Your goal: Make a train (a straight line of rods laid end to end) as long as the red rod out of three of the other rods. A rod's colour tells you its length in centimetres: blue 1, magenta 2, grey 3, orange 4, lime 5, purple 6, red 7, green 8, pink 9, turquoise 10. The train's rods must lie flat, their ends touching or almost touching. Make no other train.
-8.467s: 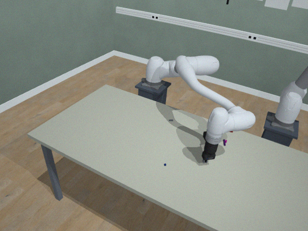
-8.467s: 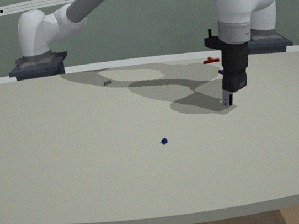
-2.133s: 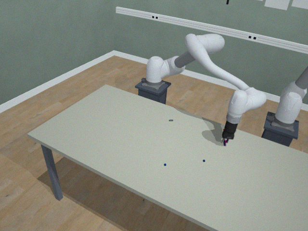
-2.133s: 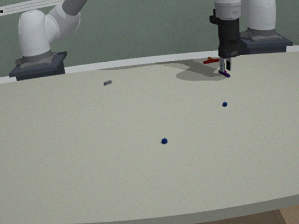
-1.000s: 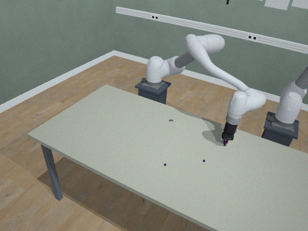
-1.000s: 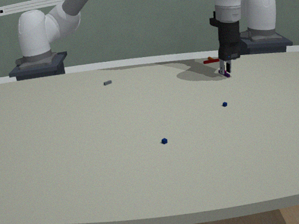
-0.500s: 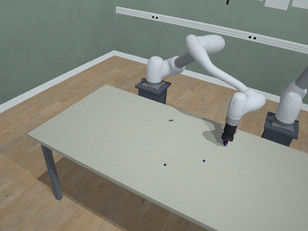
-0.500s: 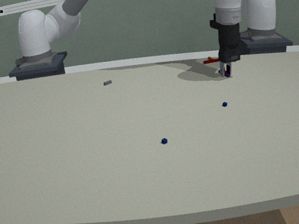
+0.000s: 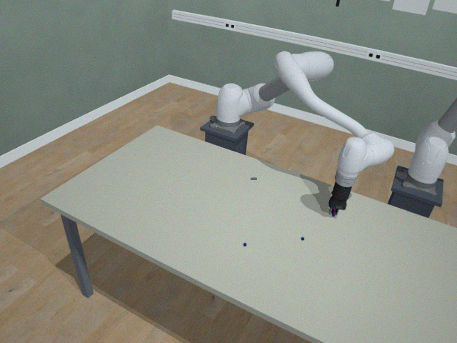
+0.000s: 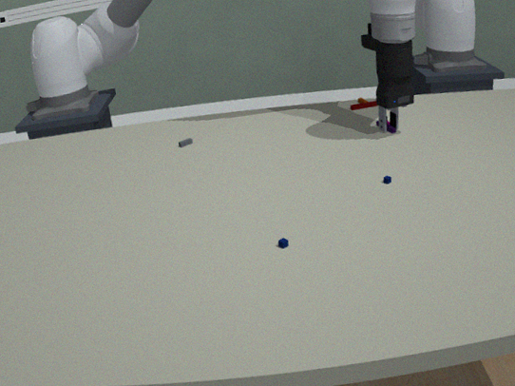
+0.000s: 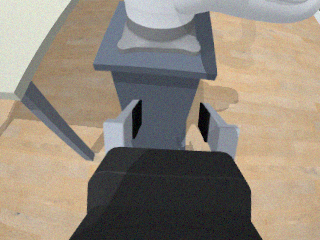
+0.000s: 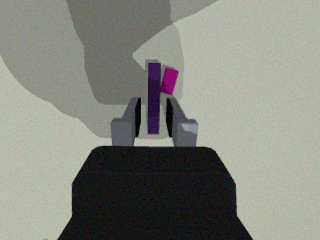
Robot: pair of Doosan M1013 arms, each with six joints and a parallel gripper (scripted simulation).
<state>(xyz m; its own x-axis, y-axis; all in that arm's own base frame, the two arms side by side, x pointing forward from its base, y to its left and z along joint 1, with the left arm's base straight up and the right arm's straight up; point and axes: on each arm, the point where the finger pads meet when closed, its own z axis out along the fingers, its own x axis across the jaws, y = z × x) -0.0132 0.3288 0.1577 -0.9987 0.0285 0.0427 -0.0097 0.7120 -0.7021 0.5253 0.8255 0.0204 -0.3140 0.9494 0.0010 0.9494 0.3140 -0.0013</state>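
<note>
The purple rod is 1 cm behind my right hand and 2 cm below it. Also, from my right hand: red rod: 16 cm behind, 1 cm to the right, 2 cm below; then orange rod: 19 cm behind, 1 cm to the right, 2 cm below; then magenta rod: 3 cm behind, 2 cm below.
</note>
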